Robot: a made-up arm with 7 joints.
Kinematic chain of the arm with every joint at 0, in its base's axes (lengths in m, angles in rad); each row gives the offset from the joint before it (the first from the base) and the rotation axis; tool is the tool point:
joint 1: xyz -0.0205 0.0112 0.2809 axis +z
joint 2: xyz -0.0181 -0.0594 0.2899 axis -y
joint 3: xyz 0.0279 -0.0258 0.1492 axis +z
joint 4: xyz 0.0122 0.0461 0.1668 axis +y
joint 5: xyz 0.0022 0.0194 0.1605 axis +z
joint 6: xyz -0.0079 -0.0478 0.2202 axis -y
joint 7: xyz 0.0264 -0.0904 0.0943 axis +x
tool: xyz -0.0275 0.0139 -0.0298
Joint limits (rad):
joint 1: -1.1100..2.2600
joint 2: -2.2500..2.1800
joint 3: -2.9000..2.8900
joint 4: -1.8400..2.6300
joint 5: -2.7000..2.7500
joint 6: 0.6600..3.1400
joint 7: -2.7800..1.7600
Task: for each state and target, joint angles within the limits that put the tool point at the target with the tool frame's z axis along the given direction. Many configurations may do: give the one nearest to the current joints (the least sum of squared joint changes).
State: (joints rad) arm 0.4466 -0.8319 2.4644 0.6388 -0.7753 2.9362 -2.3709
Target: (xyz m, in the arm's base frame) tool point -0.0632 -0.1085 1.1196 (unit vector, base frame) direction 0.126 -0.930 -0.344
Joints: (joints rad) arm 1.3365 -0.1794 2.8900 1.3056 -0.8019 2.9953 -2.1445
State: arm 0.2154 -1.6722 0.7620 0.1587 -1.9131 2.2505 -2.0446
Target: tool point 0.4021 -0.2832 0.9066 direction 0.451 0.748 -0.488
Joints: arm -0.1738 -1.3512 0.9168 -0.3941 -1.6207 2.6090 -1.3486
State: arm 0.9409 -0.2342 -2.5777 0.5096 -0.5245 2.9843 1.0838
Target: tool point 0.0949 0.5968 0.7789 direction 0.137 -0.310 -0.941
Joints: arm 1.5484 -0.9049 -2.9000 -0.2092 -1.0903 2.4800 0.4777
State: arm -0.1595 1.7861 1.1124 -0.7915 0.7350 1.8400 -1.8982
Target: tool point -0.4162 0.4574 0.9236 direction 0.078 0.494 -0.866
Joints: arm -1.1100 1.1934 0.7774 -0.1152 0.6519 2.1920 -1.7688
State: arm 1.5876 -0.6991 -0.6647 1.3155 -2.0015 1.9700 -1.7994
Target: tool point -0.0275 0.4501 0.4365 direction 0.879 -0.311 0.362
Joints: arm 1.8819 -0.5443 -0.7851 2.0890 -2.7000 1.6457 -2.0530
